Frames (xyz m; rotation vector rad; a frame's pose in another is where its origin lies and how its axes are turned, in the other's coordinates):
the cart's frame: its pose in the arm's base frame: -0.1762 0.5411 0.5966 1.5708 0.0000 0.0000
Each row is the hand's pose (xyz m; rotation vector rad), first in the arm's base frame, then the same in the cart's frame.
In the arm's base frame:
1: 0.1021 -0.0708 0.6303 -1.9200 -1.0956 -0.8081
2: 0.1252 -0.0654 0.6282 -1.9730 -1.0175 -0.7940
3: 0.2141 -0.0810 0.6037 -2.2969 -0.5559 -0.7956
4: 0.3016 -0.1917 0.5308 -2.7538 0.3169 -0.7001
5: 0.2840 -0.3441 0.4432 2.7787 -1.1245 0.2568
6: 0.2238 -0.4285 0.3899 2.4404 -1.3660 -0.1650
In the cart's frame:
1: 0.2783 0.0337 0.6119 2.1766 1.4296 -0.2159
2: 0.3014 0.0316 0.6065 2.1942 1.3485 -0.1664
3: 0.3903 0.0071 0.6221 2.1392 0.9224 0.1636
4: 0.4778 -0.0658 0.7328 1.8129 0.2198 0.5834
5: 0.4602 -0.1534 0.8852 1.3476 -0.4535 0.7220
6: 0.4000 -0.2067 0.9696 1.0747 -0.8397 0.6587

